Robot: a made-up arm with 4 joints.
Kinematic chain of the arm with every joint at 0, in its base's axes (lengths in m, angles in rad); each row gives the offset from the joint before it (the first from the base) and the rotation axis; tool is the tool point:
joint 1: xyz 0 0 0.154 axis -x
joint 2: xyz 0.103 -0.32 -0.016 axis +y
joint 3: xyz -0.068 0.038 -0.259 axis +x
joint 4: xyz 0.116 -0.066 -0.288 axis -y
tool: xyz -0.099 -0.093 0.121
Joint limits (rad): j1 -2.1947..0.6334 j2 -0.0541..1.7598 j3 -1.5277..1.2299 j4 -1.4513..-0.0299
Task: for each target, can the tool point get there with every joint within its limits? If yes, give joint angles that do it. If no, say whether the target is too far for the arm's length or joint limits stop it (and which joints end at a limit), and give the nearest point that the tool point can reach.
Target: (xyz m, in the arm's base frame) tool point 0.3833 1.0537 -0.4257
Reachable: no: too far | nearest point 0.2480 0.5549 -0.1513 | short by 0.585 m
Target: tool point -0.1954 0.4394 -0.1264
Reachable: yes | joints -1.8535 0.7113 0.2980 -0.2913
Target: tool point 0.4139 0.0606 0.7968
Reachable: no: joint limits stop it (at a limit: joint 1, joint 2, joint 3, joint 4) | nearest point 0.0066 -0.3350 0.4628 | short by 0.659 m
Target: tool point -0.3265 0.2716 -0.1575
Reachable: yes | joints -1.7896 1.3884 0.4546 -1.0290
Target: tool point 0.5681 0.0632 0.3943
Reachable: no: joint limits stop it (at a limit: joint 1, joint 2, joint 3, joint 4) | nearest point 0.2844 0.4843 0.2932 | short by 0.518 m
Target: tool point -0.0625 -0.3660 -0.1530
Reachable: yes | joints -0.6135 1.3398 -1.1820 -0.2763
